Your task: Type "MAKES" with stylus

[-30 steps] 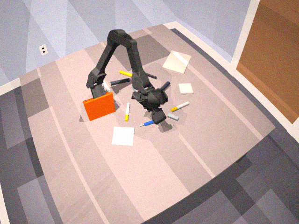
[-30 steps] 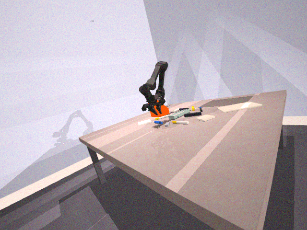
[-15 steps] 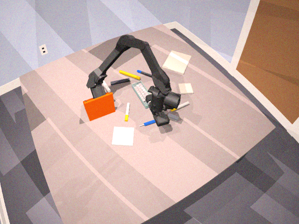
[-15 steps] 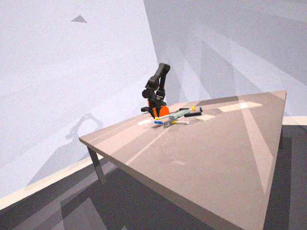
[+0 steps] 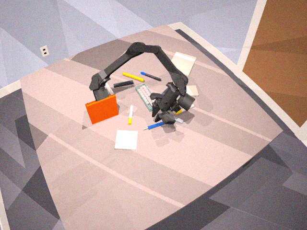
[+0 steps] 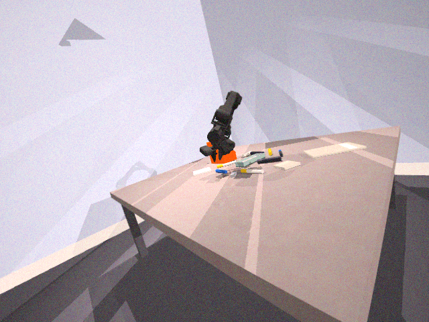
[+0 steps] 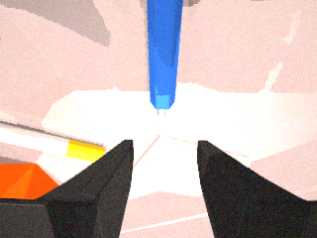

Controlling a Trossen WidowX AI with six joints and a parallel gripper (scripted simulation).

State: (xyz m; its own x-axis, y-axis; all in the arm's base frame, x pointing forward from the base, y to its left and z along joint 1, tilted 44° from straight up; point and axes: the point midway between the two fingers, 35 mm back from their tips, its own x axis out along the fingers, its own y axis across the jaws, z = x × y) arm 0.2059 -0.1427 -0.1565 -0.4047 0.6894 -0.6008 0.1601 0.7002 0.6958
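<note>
My gripper tip is now 6 cm above the stylus and 2 cm past it. Also, from my gripper tip: grey block (13 cm ahead, 6 cm below, 3 cm to the right); white pad (16 cm behind, 6 cm below).
</note>
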